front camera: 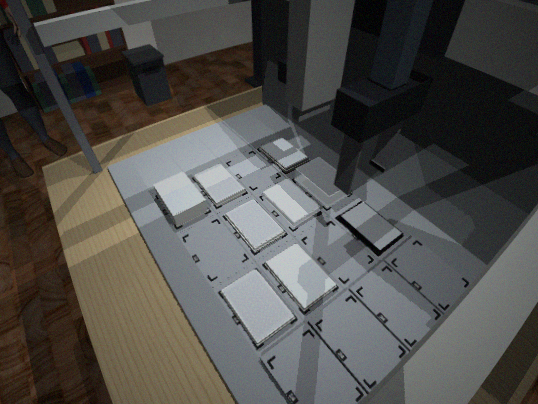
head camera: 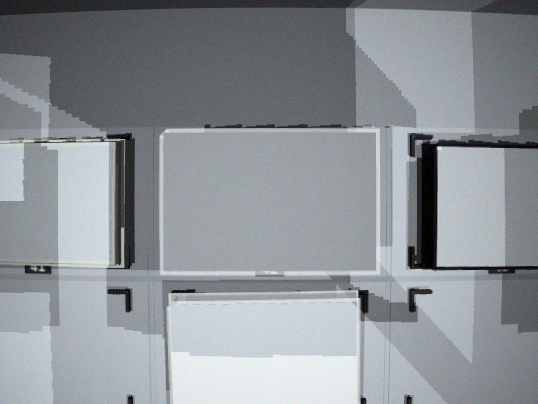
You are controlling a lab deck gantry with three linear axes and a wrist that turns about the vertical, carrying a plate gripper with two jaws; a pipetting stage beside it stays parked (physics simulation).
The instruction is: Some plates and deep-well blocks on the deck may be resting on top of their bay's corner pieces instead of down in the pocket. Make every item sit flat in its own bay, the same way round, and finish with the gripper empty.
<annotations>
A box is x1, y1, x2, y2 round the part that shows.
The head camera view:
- clear deep block: [159, 128, 379, 274]
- black-rimmed plate: [421, 143, 537, 269]
</annotations>
